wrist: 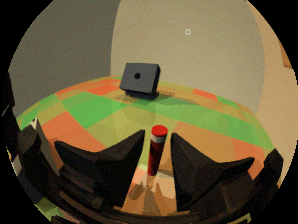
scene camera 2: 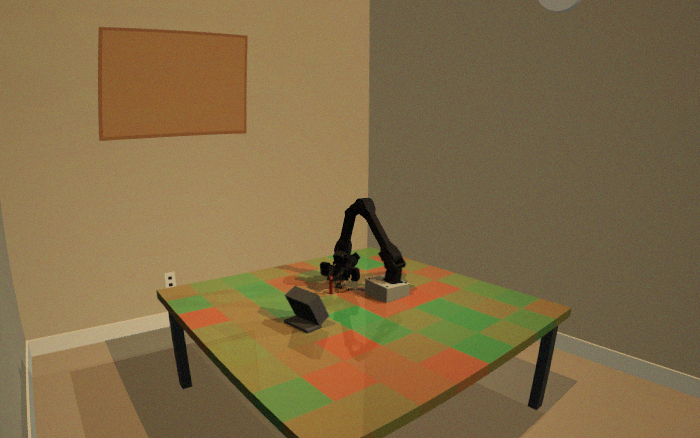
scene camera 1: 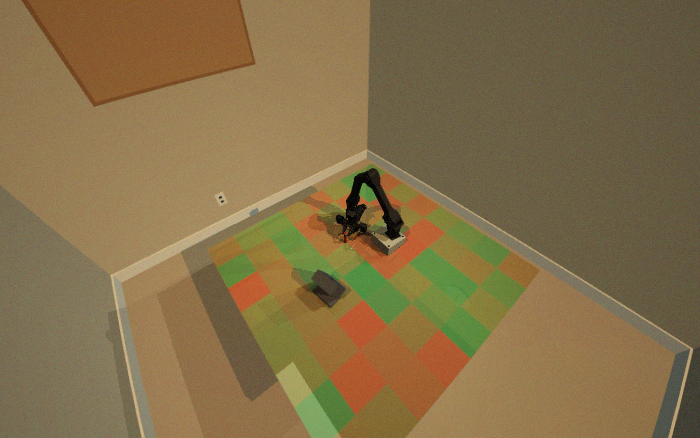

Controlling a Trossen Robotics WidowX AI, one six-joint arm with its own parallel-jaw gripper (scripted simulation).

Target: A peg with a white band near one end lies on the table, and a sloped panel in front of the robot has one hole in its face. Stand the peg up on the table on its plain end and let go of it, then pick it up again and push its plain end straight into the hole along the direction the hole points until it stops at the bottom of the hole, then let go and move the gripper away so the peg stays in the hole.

Labels:
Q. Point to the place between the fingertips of my gripper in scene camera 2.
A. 330, 279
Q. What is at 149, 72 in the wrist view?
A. A dark sloped panel.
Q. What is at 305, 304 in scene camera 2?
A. A dark sloped panel.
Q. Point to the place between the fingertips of my gripper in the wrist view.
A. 158, 135

